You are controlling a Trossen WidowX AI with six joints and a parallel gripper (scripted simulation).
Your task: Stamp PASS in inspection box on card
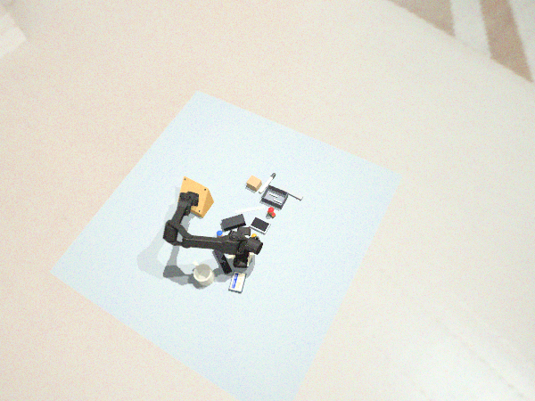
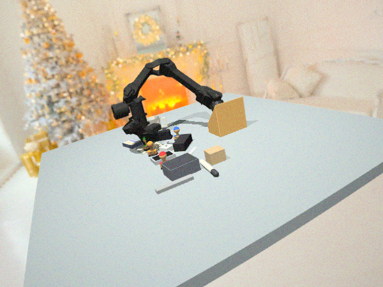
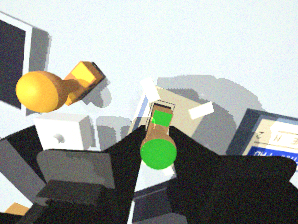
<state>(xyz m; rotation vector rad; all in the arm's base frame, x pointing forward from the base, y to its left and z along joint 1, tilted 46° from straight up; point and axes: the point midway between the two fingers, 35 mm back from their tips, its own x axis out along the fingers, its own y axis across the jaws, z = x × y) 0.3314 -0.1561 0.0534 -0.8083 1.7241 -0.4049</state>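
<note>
My gripper tip is now 2 cm past the cream card, 1 cm to the left of it and 2 cm above it. Also, from my gripper tip: black bar (9 cm behind, 7 cm to the right, 1 cm below); orange-knobbed stamp (2 cm ahead, 8 cm to the left); green-knobbed stamp (right at my gripper tip).
</note>
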